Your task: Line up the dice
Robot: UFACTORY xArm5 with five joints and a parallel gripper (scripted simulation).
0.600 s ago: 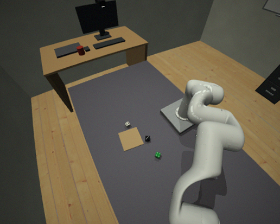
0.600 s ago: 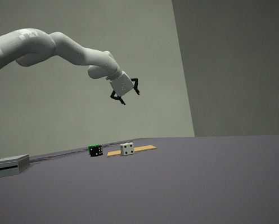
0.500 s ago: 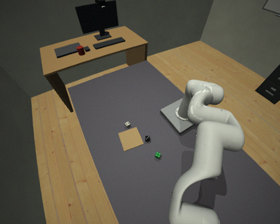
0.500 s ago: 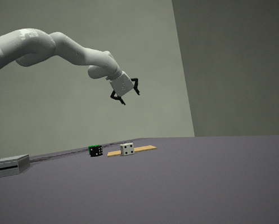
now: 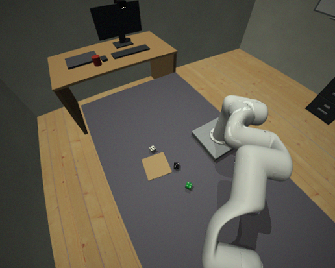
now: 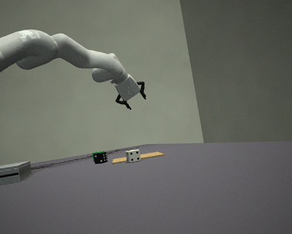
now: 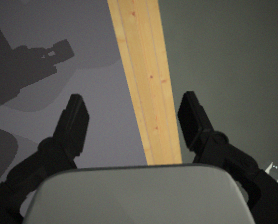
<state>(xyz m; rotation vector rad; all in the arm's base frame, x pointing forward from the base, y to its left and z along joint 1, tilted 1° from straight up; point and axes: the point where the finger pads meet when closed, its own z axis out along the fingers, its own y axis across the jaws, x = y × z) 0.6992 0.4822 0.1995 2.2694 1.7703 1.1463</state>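
Right now my hand is 700 mm to the left of the white die, 330 mm past it and 220 mm above it. From my hand the other things lie so: tan mat (600 mm to the right, 280 mm behind, 230 mm below); then green die (390 mm to the right, 340 mm behind, 220 mm below); then black die (520 mm to the right, 370 mm behind, 220 mm below).
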